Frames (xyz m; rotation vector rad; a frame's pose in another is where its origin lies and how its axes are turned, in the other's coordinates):
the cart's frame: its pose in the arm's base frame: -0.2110 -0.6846 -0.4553 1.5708 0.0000 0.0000
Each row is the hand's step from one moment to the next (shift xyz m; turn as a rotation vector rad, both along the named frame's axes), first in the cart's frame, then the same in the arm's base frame.
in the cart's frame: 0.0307 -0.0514 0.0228 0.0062 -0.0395 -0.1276
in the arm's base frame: 0.0307 -0.0228 -0.0514 0.0062 0.1276 -0.0395
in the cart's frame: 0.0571 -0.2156 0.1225 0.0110 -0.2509 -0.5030
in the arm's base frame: 0.0571 -0.1225 -0.2156 0.0110 0.5030 -0.2509
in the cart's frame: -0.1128 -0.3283 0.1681 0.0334 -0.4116 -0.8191
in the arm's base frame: -0.1128 -0.1681 -0.3283 0.0334 0.8191 -0.4116
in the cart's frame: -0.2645 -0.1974 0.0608 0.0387 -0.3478 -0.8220
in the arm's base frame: -0.2645 -0.0608 -0.1974 0.0387 0.8220 -0.3478
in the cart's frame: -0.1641 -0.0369 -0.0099 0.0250 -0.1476 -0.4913
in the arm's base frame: -0.1641 0.0099 -0.0369 0.0250 0.4913 -0.1476
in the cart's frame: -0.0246 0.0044 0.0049 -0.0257 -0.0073 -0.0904
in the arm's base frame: -0.0246 -0.0049 0.0044 -0.0257 0.0904 -0.0073
